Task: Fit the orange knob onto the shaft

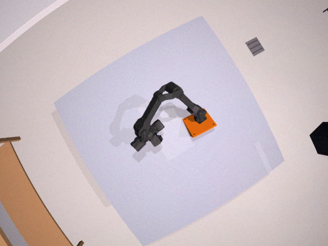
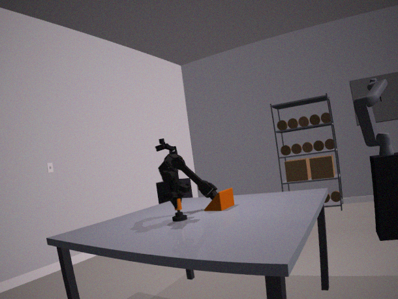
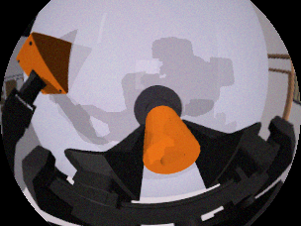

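The orange knob is 2 cm above my gripper tip. From my gripper tip the other things lie so: dark round pedestal: 4 cm below.
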